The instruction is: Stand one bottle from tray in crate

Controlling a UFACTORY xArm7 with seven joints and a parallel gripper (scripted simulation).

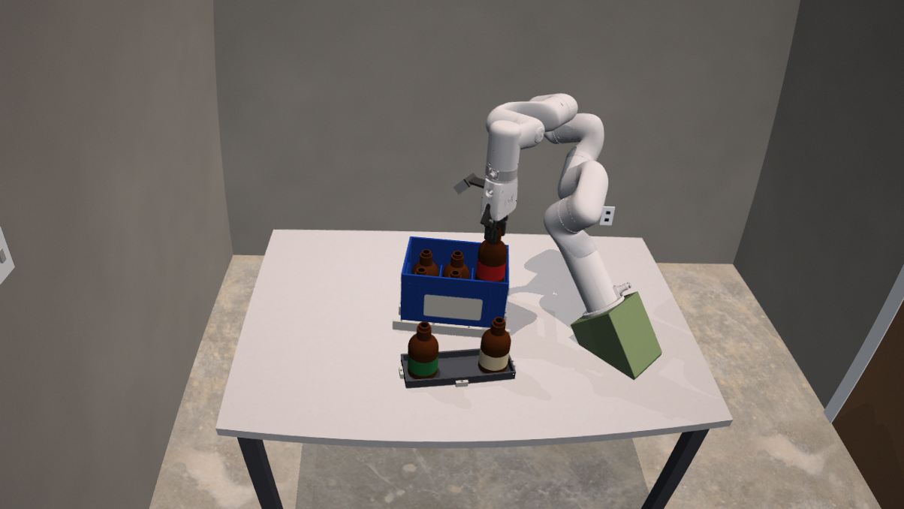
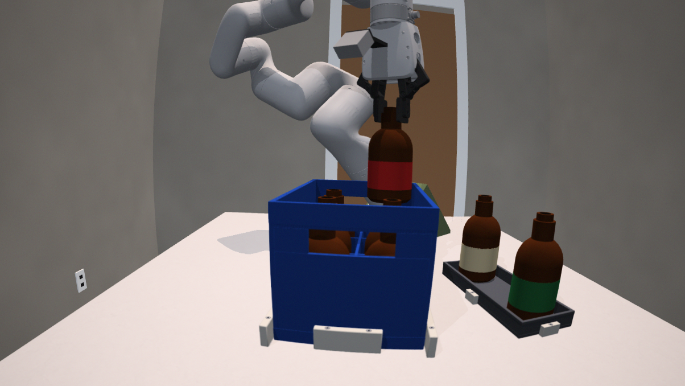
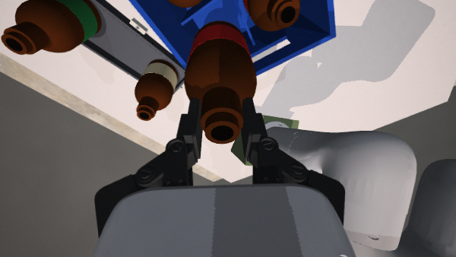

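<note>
My hand is 70 mm above the red-labelled bottle. Round my hand: blue crate: 70 mm ahead, 70 mm to the right, 210 mm below; dark tray: 120 mm ahead, 170 mm to the left, 290 mm below.
</note>
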